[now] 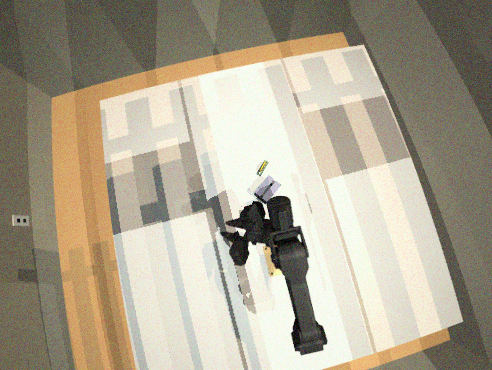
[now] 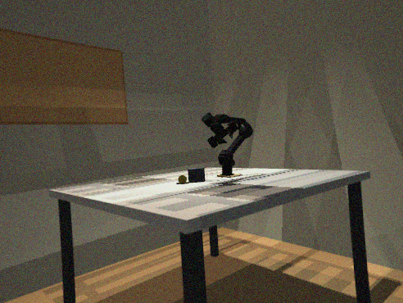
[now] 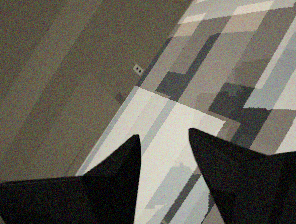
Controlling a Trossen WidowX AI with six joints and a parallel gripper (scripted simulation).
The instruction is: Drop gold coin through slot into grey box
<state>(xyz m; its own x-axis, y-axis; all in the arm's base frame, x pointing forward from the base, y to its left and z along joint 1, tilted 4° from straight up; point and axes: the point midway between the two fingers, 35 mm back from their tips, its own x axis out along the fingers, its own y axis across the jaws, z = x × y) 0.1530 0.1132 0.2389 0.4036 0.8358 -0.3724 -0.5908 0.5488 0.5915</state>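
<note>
Right now my gripper tip is 180 mm short of the gold coin, 210 mm to the left of it and 200 mm above it.
</note>
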